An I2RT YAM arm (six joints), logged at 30 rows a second.
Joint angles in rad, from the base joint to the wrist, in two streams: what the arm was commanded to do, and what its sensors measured. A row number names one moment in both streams.
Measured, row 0:
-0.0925 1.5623 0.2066 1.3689 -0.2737 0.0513
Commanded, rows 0 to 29:
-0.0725 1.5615 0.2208 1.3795 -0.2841 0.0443
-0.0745 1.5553 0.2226 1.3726 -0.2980 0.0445
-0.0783 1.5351 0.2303 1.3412 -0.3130 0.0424
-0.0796 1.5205 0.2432 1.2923 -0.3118 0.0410
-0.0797 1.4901 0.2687 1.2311 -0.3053 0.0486
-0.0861 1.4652 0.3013 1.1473 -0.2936 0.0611
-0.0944 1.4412 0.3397 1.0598 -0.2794 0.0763
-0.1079 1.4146 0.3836 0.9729 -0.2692 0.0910
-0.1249 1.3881 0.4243 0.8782 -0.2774 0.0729
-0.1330 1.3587 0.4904 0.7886 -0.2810 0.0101
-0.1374 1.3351 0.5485 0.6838 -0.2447 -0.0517
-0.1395 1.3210 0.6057 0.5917 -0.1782 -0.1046
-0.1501 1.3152 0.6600 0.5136 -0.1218 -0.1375
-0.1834 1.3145 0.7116 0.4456 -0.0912 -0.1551
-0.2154 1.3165 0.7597 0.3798 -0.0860 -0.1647
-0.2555 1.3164 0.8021 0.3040 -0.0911 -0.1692
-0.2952 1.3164 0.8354 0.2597 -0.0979 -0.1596
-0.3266 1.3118 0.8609 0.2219 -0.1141 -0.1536
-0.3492 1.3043 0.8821 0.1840 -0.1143 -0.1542
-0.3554 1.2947 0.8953 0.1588 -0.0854 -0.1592
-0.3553 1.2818 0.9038 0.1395 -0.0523 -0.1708
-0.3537 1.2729 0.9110 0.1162 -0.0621 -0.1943
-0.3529 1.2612 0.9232 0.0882 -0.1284 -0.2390
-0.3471 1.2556 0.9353 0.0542 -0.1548 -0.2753
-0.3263 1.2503 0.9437 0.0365 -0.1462 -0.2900
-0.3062 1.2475 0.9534 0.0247 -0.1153 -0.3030
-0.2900 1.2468 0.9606 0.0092 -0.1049 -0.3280
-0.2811 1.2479 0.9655 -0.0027 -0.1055 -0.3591
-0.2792 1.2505 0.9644 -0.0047 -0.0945 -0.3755
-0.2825 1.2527 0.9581 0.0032 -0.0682 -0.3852
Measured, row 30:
-0.3038 1.2663 0.9382 0.0910 -0.1116 -0.2810
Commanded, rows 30 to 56:
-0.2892 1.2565 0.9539 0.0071 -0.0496 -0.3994
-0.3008 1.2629 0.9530 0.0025 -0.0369 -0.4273
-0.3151 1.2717 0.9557 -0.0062 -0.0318 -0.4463
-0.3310 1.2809 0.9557 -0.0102 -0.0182 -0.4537
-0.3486 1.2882 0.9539 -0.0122 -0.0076 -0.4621
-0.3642 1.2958 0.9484 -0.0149 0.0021 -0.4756
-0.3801 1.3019 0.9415 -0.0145 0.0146 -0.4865
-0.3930 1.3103 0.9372 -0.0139 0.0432 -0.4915
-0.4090 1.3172 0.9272 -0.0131 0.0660 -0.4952
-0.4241 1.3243 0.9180 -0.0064 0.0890 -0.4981
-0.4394 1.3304 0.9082 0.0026 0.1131 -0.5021
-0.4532 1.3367 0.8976 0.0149 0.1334 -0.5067
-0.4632 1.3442 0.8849 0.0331 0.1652 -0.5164
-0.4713 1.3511 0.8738 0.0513 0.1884 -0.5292
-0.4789 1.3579 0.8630 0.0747 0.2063 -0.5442
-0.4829 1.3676 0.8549 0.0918 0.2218 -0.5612
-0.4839 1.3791 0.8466 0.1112 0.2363 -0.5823
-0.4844 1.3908 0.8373 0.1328 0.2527 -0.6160
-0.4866 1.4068 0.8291 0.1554 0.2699 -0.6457
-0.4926 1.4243 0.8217 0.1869 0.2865 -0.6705
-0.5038 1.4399 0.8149 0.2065 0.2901 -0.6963
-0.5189 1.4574 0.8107 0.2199 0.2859 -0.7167
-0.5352 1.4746 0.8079 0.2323 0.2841 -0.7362
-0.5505 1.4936 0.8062 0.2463 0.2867 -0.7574
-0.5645 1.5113 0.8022 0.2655 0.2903 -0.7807
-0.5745 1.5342 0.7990 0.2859 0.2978 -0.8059
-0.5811 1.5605 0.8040 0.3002 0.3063 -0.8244
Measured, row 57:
-0.5350 1.4960 0.8158 0.1905 0.2565 -0.7094
